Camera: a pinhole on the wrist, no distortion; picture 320 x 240 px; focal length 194.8 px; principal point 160.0 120.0 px. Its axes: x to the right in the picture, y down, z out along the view. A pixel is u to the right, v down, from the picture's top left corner.
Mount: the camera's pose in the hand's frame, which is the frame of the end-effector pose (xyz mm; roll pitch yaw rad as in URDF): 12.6 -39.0 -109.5 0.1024 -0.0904 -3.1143
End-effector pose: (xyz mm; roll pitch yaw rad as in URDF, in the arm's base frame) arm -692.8 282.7 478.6 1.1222 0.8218 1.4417
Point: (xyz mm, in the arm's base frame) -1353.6 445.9 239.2
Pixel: behind the camera
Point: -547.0 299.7 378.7
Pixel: 104 196
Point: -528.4 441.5 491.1
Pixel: 113 78
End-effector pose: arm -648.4 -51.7 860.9 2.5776 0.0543 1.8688
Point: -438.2 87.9 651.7
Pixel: 143 80
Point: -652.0 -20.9 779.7
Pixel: 154 139
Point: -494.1 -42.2 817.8
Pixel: 212 22
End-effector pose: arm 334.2 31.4 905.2 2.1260 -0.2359 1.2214
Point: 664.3 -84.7 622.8
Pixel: 205 143
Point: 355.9 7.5 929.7
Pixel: 207 18
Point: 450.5 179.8 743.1
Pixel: 88 217
